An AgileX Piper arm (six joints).
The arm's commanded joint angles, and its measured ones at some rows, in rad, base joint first. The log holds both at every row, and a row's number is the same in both.
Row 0, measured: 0.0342, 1.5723, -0.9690, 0.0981, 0.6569, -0.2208
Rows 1 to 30, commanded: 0.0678, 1.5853, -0.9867, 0.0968, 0.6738, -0.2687; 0.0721, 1.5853, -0.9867, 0.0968, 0.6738, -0.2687; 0.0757, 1.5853, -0.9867, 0.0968, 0.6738, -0.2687; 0.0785, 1.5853, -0.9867, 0.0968, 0.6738, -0.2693; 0.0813, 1.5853, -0.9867, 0.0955, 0.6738, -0.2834; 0.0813, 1.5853, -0.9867, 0.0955, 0.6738, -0.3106; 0.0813, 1.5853, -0.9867, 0.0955, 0.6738, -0.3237; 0.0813, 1.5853, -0.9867, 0.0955, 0.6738, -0.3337; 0.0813, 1.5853, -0.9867, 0.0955, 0.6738, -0.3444; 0.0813, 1.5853, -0.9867, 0.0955, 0.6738, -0.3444; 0.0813, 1.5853, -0.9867, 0.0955, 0.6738, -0.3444; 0.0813, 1.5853, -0.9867, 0.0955, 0.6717, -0.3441; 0.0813, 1.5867, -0.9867, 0.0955, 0.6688, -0.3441; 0.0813, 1.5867, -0.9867, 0.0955, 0.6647, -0.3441; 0.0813, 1.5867, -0.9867, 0.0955, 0.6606, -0.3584; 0.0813, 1.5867, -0.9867, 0.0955, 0.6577, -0.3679; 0.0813, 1.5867, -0.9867, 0.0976, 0.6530, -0.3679; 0.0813, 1.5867, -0.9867, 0.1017, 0.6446, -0.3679; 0.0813, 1.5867, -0.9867, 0.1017, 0.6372, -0.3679; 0.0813, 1.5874, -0.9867, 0.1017, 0.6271, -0.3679; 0.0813, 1.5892, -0.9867, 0.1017, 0.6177, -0.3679; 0.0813, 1.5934, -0.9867, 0.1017, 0.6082, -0.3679; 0.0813, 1.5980, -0.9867, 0.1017, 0.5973, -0.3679; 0.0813, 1.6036, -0.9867, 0.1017, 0.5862, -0.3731; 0.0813, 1.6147, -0.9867, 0.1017, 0.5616, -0.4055; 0.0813, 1.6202, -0.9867, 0.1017, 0.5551, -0.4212; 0.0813, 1.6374, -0.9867, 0.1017, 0.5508, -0.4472; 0.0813, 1.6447, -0.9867, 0.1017, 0.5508, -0.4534; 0.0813, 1.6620, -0.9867, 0.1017, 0.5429, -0.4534; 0.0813, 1.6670, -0.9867, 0.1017, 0.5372, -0.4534
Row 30, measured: 0.0798, 1.6436, -0.9810, 0.0981, 0.5609, -0.4310
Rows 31 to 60, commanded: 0.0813, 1.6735, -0.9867, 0.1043, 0.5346, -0.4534; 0.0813, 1.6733, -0.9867, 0.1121, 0.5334, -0.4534; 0.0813, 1.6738, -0.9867, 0.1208, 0.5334, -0.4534; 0.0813, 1.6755, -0.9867, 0.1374, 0.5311, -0.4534; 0.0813, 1.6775, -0.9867, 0.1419, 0.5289, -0.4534; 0.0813, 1.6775, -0.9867, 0.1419, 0.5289, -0.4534; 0.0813, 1.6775, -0.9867, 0.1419, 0.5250, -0.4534; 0.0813, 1.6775, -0.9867, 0.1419, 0.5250, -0.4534; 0.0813, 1.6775, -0.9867, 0.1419, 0.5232, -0.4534; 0.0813, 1.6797, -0.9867, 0.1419, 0.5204, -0.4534; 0.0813, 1.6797, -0.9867, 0.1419, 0.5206, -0.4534; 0.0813, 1.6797, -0.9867, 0.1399, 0.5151, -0.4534; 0.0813, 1.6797, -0.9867, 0.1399, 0.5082, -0.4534; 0.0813, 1.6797, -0.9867, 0.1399, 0.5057, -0.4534; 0.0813, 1.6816, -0.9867, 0.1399, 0.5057, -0.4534; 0.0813, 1.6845, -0.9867, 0.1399, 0.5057, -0.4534; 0.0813, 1.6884, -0.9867, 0.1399, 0.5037, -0.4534; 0.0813, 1.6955, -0.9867, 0.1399, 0.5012, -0.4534; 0.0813, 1.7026, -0.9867, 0.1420, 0.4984, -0.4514; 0.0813, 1.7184, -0.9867, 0.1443, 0.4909, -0.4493; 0.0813, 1.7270, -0.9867, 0.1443, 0.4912, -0.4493; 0.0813, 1.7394, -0.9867, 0.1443, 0.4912, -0.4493; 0.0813, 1.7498, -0.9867, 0.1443, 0.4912, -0.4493; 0.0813, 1.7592, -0.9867, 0.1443, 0.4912, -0.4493; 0.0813, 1.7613, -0.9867, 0.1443, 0.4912, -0.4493; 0.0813, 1.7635, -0.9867, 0.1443, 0.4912, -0.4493; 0.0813, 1.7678, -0.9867, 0.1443, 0.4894, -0.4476; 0.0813, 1.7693, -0.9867, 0.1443, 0.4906, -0.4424; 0.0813, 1.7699, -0.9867, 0.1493, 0.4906, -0.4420; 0.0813, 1.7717, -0.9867, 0.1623, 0.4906, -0.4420
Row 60, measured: 0.0798, 1.7675, -0.9810, 0.1407, 0.4962, -0.4476
